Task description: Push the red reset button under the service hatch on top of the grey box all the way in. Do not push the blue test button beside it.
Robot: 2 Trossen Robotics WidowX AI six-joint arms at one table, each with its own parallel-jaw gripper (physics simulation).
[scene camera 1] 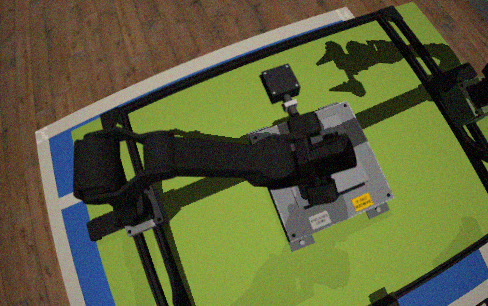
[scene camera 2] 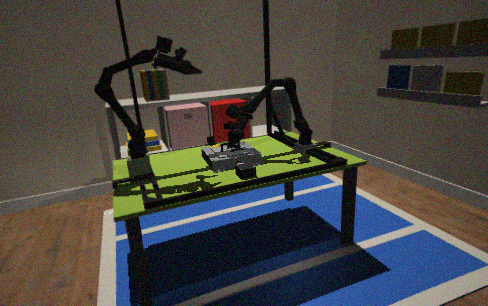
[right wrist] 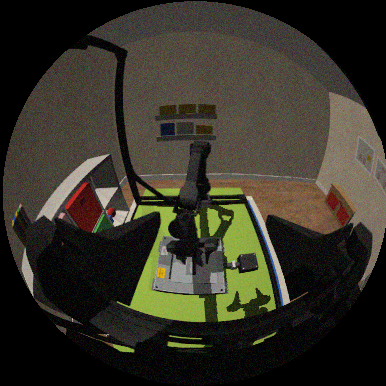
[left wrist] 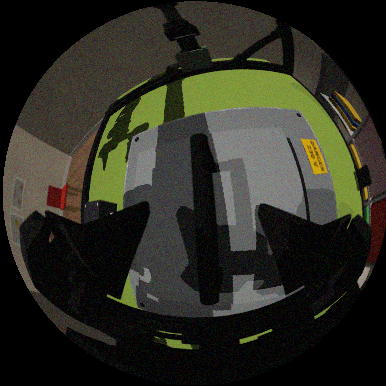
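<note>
The grey box point(scene camera 1: 381, 186) point(scene camera 2: 225, 161) point(left wrist: 275, 119) point(right wrist: 210, 288) lies on the table. Its flat service hatch point(scene camera 1: 345, 179) point(left wrist: 270, 165) point(right wrist: 180, 272) covers the button recess, leaving a thin dark slit point(left wrist: 301, 175) at one edge. The red and blue buttons do not show in any view; the hatch hides their place. A dark upright handle bar point(left wrist: 203, 170) stands on the hatch. My left gripper point(scene camera 1: 314, 159) point(scene camera 2: 234, 145) point(left wrist: 205, 208) is open low over the hatch, a finger on each side of the bar, apart from it. My right gripper point(scene camera 2: 198, 71) point(right wrist: 215, 219) is open and empty, high above the table.
A small black block point(scene camera 1: 281, 81) point(scene camera 2: 246, 171) point(left wrist: 101, 211) point(right wrist: 248, 262) is joined to the box's side by a short connector. A yellow warning label point(scene camera 1: 362, 201) point(left wrist: 313, 156) point(right wrist: 161, 273) and a white label point(scene camera 1: 320, 219) are on the box. Dark rails point(scene camera 1: 200, 82) run along the table's edges.
</note>
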